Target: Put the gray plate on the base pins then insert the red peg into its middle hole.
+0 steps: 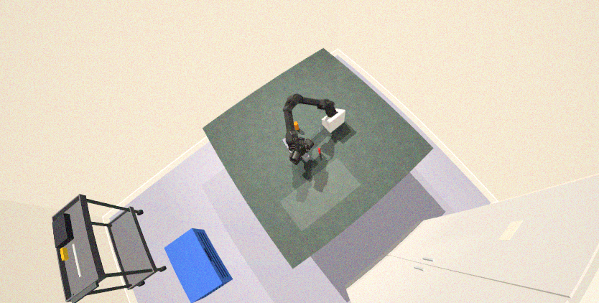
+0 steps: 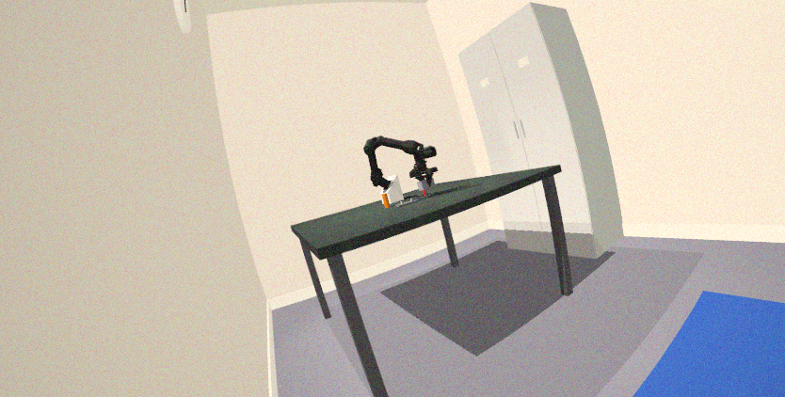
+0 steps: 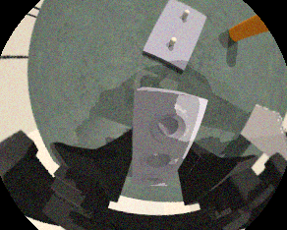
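My gripper tip is 110 mm past the red peg, 40 mm to the right of it and 20 mm above it. Also, from my gripper tip: orange cylinder (220 mm to the right, 110 mm behind, 20 mm below); then gray plate (30 mm above).
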